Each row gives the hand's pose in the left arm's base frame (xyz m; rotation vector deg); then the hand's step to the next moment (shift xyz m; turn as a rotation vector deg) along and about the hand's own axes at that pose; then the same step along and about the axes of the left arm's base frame.
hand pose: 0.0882 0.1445 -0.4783 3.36 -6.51 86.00
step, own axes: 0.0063 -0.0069 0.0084 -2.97 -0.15 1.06
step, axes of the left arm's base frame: 0.0070 0.0048 0.0093 -0.09 -3.07 0.73
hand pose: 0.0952 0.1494 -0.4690 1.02 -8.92 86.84
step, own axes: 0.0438 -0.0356 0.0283 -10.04 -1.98 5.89
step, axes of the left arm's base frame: 0.0349 0.0384 0.0360 0.96 -10.72 4.86
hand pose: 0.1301 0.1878 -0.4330 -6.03 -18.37 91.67
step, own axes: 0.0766 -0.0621 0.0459 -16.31 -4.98 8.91
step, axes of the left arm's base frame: 0.0432 0.0709 0.0703 3.43 -17.28 7.74
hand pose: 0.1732 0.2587 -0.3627 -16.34 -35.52 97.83
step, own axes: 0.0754 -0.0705 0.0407 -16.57 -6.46 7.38
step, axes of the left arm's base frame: 0.0202 0.0710 0.0828 5.50 -16.97 7.25
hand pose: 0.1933 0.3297 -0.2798 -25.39 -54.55 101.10
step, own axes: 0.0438 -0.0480 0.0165 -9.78 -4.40 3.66
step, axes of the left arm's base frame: 0.0009 0.0405 0.0535 4.08 -9.66 4.30
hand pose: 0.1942 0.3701 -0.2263 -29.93 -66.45 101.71
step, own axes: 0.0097 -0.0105 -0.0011 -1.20 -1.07 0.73
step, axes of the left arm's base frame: 0.0010 0.0103 0.0099 0.54 -1.25 1.12
